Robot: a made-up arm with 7 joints. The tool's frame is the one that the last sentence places. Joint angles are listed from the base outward.
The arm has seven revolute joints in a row. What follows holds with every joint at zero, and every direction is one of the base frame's.
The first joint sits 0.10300 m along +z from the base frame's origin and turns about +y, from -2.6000 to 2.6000 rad.
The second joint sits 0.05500 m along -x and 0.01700 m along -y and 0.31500 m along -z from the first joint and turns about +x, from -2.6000 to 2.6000 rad.
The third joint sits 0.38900 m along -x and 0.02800 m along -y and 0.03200 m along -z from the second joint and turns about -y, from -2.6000 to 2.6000 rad.
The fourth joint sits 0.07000 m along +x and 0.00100 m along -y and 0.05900 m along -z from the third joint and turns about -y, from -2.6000 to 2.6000 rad.
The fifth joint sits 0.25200 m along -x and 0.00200 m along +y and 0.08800 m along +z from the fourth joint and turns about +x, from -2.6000 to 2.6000 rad.
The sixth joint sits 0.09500 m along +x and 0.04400 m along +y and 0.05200 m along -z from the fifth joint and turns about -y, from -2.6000 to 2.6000 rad.
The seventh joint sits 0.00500 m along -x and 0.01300 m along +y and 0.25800 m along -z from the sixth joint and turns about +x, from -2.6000 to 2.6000 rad.
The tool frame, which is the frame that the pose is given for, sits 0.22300 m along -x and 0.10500 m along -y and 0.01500 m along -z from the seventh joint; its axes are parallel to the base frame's.
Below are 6 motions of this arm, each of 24 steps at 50 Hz.
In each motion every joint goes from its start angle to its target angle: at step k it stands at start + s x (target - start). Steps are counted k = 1, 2, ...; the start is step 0. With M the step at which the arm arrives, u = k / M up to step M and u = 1 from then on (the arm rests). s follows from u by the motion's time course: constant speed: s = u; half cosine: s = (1 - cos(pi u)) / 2; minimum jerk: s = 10 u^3 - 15 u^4 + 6 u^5.
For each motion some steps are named. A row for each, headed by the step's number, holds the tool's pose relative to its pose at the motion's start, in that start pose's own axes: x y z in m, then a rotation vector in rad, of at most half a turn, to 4 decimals.
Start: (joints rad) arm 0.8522 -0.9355 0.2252 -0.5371 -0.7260 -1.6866 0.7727
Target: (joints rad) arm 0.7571 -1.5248 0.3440 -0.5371 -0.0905 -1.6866 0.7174
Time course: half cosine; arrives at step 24
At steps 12, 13, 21, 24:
12: -0.0187 0.0549 -0.0376 0.1127 0.0410 0.0473
13: -0.0201 0.0620 -0.0423 0.1261 0.0437 0.0550
21: -0.0238 0.1051 -0.0698 0.1985 0.0476 0.1067
24: -0.0237 0.1092 -0.0722 0.2045 0.0470 0.1120

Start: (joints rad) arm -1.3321 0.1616 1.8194 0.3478 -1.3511 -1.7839 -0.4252
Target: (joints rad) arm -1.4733 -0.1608 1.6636 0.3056 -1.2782 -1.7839 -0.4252
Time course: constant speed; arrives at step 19
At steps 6, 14, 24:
6: 0.0413 -0.0123 -0.0349 -0.0532 -0.0998 0.0339
14: 0.1004 -0.0251 -0.0736 -0.1246 -0.2337 0.0622
24: 0.1387 -0.0311 -0.0929 -0.1694 -0.3170 0.0699

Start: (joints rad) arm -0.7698 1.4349 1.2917 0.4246 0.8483 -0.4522 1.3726
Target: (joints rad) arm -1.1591 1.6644 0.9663 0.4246 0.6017 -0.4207 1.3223
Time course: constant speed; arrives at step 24
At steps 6, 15, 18, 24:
6: -0.0049 0.0049 -0.0003 0.0556 -0.0756 -0.0071
15: -0.0143 0.0194 0.0020 0.1466 -0.1750 -0.0452
18: -0.0180 0.0261 0.0040 0.1785 -0.2034 -0.0649
24: -0.0265 0.0420 0.0104 0.2440 -0.2516 -0.1138

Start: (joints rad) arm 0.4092 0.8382 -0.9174 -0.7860 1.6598 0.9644 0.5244
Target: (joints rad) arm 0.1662 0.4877 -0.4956 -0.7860 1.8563 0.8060 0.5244
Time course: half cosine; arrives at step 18
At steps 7, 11, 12, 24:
7: 0.0290 0.0438 -0.0321 0.1771 0.0188 0.1170
11: 0.0470 0.0863 -0.0550 0.3553 0.0695 0.2506
12: 0.0495 0.0950 -0.0589 0.3951 0.0856 0.2831
24: 0.0547 0.1186 -0.0684 0.5162 0.1465 0.3900

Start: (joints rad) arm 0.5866 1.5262 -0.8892 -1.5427 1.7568 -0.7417 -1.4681
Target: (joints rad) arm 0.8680 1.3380 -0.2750 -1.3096 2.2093 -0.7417 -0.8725
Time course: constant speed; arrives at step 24
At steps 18, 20, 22, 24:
18: 0.0504 -0.0072 -0.3382 0.4583 -0.7219 0.4601
20: 0.0696 -0.0049 -0.3721 0.5011 -0.7873 0.5333
22: 0.0910 -0.0017 -0.4047 0.5408 -0.8491 0.6103
24: 0.1143 0.0022 -0.4356 0.5770 -0.9069 0.6911

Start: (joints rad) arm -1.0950 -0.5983 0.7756 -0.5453 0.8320 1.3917 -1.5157
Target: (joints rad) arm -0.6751 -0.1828 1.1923 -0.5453 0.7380 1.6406 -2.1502
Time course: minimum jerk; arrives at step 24
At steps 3, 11, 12, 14, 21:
3: 0.0037 -0.0017 0.0037 -0.0069 0.0052 -0.0034
11: 0.1116 -0.0330 0.0933 -0.2142 0.1556 -0.0871
12: 0.1351 -0.0360 0.1091 -0.2609 0.1879 -0.1019
14: 0.1842 -0.0391 0.1381 -0.3594 0.2538 -0.1296
21: 0.2997 -0.0319 0.1890 -0.5990 0.4029 -0.1817

